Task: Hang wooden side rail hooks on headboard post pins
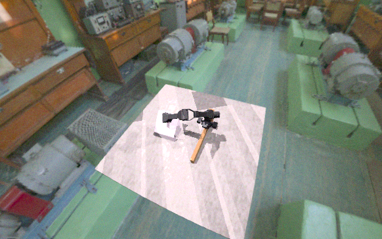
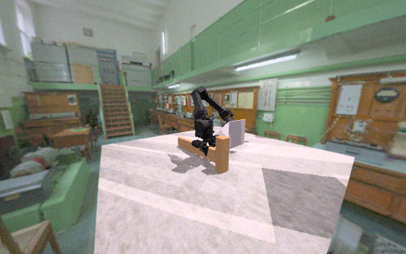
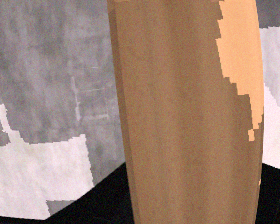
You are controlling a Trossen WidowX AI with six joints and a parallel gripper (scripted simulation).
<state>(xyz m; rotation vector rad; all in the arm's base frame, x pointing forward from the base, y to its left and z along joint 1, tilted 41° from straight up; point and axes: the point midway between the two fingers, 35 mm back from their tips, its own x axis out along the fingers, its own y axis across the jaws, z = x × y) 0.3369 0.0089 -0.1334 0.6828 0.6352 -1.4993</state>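
My gripper tip is 110 mm to the right of the wooden headboard post and 40 mm below it.
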